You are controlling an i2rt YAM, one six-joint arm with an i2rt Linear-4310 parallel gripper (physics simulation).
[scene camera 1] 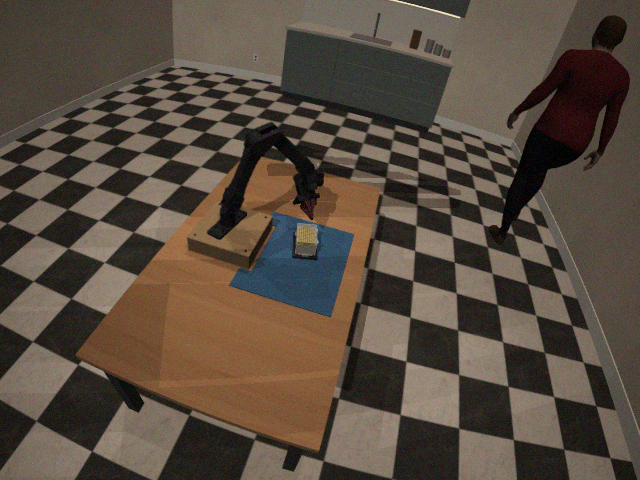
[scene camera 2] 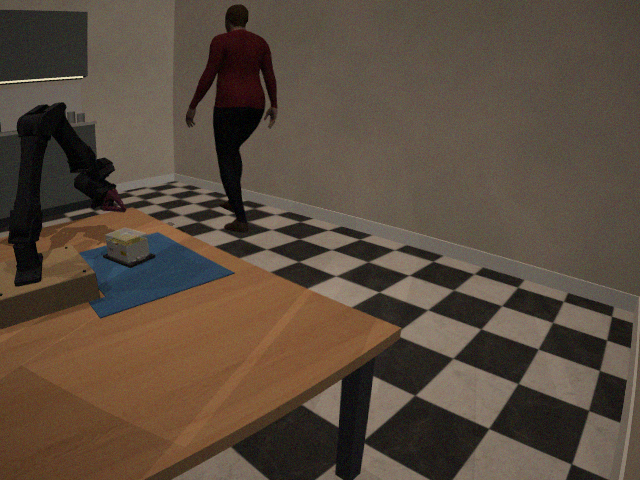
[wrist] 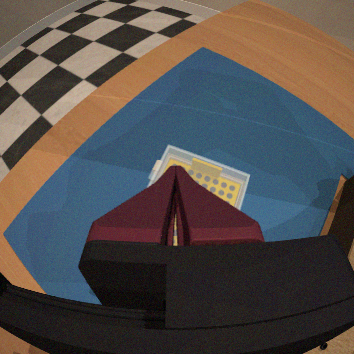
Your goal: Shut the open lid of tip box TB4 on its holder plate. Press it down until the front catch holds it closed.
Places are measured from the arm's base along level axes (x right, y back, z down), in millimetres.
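Pixels of known places: gripper, fingertip midpoint: [scene camera 1: 312, 219] [scene camera 2: 125, 210] [wrist: 175, 174]; arm's base, link origin: [scene camera 1: 227, 223] [scene camera 2: 29, 270].
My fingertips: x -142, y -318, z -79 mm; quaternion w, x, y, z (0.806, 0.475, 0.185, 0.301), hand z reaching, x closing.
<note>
Ahead of a thing's pixels: the offset from my fingertips to its top centre. "*": to the spot under its first point. Level surfaces: height alone.
Tip box TB4 @[dx +5, dy +10, dz +72 mm] [scene camera 1: 306, 239] [scene camera 2: 127, 248] is a small whitish box with a yellow tip rack. It stands upright on its dark holder plate @[* dx +72, dy -25, dz +136 mm] [scene camera 1: 305, 256] [scene camera 2: 115, 260]. Its clear lid @[* dx +14, dy +8, dz +71 mm] [scene camera 2: 126, 234] [wrist: 209, 160] lies flat over the top and looks down on the box. The catch is too small to make out, so I cannot tell if it holds. My gripper [scene camera 1: 312, 218] [scene camera 2: 124, 210] [wrist: 175, 174] is shut and empty. It is above and behind the box in the scene camera 1 view, clear of the lid. Its fingers hide part of the box in the wrist view.
The box and plate are on a blue mat @[dz +149 mm] [scene camera 1: 289, 286] [scene camera 2: 175, 268] [wrist: 125, 130] on the wooden table @[dz +152 mm] [scene camera 1: 217, 335] [scene camera 2: 222, 351]. The arm's wooden base block [scene camera 1: 258, 232] [scene camera 2: 51, 304] stands beside the mat. A person in red [scene camera 1: 581, 103] [scene camera 2: 240, 67] is beyond the table.
</note>
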